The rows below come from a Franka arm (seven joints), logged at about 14 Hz.
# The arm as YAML. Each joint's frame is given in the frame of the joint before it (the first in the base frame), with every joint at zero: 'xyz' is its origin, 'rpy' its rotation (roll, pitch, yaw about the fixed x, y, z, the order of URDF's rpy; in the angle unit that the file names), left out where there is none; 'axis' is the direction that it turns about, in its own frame. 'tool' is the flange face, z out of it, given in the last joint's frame.
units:
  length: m
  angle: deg
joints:
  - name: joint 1
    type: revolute
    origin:
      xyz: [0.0, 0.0, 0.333]
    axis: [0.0, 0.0, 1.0]
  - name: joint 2
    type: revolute
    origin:
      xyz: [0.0, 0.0, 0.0]
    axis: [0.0, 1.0, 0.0]
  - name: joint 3
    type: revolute
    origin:
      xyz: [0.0, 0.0, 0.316]
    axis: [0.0, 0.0, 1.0]
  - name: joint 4
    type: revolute
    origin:
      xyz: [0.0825, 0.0, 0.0]
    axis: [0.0, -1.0, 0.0]
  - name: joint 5
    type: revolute
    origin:
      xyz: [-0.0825, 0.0, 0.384]
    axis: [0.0, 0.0, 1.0]
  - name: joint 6
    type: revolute
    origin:
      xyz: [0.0, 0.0, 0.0]
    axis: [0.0, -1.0, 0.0]
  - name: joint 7
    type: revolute
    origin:
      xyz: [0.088, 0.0, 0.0]
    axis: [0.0, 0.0, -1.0]
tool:
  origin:
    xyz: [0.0, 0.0, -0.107]
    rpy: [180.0, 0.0, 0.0]
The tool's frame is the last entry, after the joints.
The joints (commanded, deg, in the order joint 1, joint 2, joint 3, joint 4, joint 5, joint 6, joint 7), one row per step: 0.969 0.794 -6.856 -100.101 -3.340 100.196 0.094; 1.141 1.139 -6.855 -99.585 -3.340 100.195 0.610; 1.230 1.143 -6.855 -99.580 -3.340 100.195 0.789; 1.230 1.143 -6.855 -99.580 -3.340 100.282 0.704; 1.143 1.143 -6.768 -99.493 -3.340 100.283 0.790; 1.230 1.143 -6.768 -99.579 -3.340 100.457 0.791; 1.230 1.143 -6.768 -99.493 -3.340 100.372 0.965; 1.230 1.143 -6.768 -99.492 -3.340 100.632 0.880; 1.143 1.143 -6.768 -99.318 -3.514 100.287 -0.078; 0.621 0.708 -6.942 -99.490 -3.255 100.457 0.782; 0.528 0.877 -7.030 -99.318 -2.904 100.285 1.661; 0.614 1.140 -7.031 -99.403 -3.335 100.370 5.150; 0.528 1.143 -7.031 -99.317 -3.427 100.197 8.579
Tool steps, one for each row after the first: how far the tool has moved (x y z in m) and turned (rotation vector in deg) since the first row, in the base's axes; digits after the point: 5 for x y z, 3 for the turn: 0.00237 0.00165 0.00093 -0.067 -0.197 -0.341; 0.00249 0.00252 0.00093 -0.070 -0.209 -0.431; 0.00265 0.00252 0.00106 -0.076 -0.290 -0.341; 0.00280 0.00250 0.00179 -0.084 -0.383 -0.426; 0.00307 0.00336 0.00134 -0.090 -0.471 -0.330; 0.00306 0.00335 0.00193 -0.093 -0.482 -0.509; 0.00355 0.00333 0.00233 -0.114 -0.736 -0.409; 0.00308 0.00220 0.00328 -0.259 -0.493 0.473; 0.00070 -0.00426 0.00636 -0.013 -1.001 -1.120; 0.00116 -0.00549 0.00585 0.312 -0.916 -2.253; 0.00222 -0.00531 0.00271 -0.163 -0.816 -5.566; 0.00193 -0.00630 0.00315 -0.299 -0.922 -9.068
